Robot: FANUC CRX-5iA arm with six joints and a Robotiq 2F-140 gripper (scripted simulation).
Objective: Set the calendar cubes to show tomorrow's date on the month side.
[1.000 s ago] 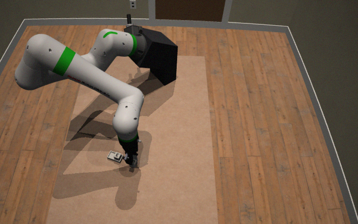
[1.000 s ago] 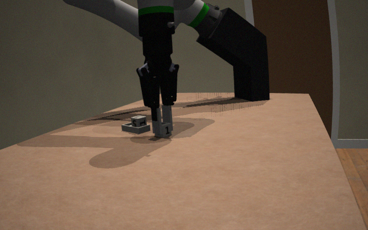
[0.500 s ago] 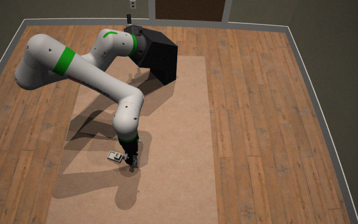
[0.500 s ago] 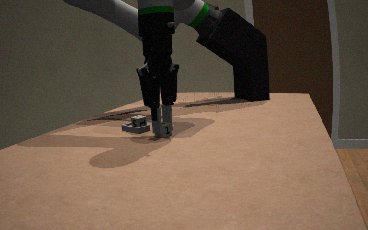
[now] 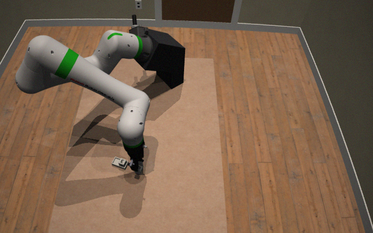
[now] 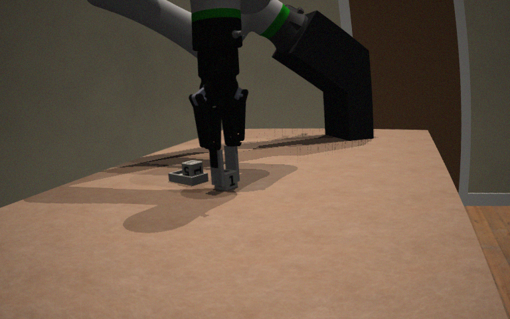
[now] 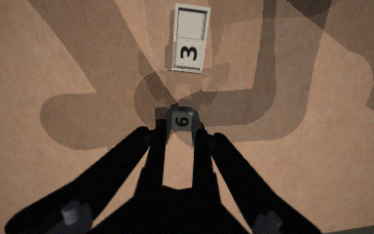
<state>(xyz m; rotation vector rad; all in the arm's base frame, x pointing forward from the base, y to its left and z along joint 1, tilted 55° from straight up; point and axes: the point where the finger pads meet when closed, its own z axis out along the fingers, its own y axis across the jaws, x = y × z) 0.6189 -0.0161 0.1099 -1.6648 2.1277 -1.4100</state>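
My gripper is now 3 cm above the grey number cube. The rest, counted from my hand: grey calendar tray: 10 cm to the right, 5 cm behind, 3 cm below.
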